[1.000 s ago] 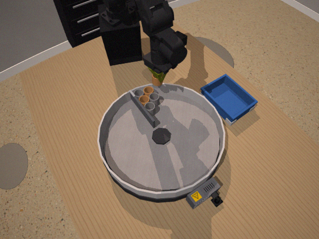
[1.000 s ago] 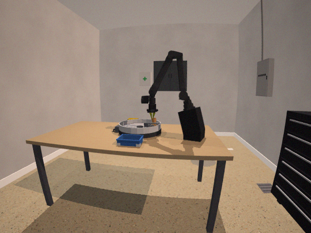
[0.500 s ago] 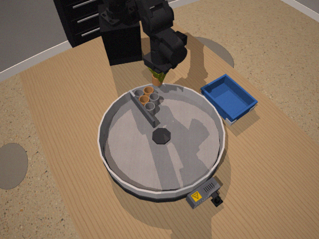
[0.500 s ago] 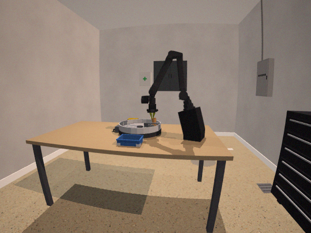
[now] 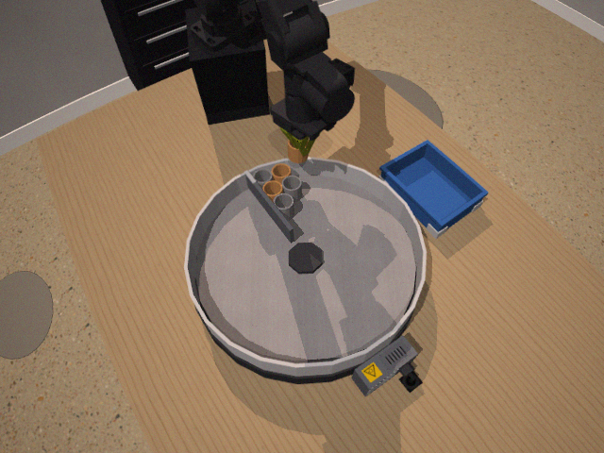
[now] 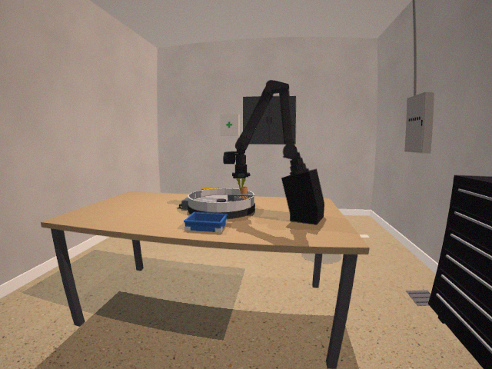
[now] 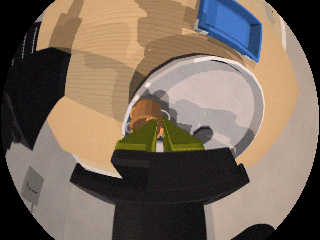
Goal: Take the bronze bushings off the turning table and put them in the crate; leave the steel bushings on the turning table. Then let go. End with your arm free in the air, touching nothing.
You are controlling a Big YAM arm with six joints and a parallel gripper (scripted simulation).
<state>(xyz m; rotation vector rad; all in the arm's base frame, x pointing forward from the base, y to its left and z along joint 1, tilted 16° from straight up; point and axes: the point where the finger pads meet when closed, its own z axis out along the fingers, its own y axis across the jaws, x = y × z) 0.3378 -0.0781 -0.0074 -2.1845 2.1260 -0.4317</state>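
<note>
My gripper is now 210 mm to the right of the crate, 180 mm short of it and 130 mm above it. Also, from my hand: grey turning table: 120 mm to the right, 120 mm ahead, 100 mm below.
</note>
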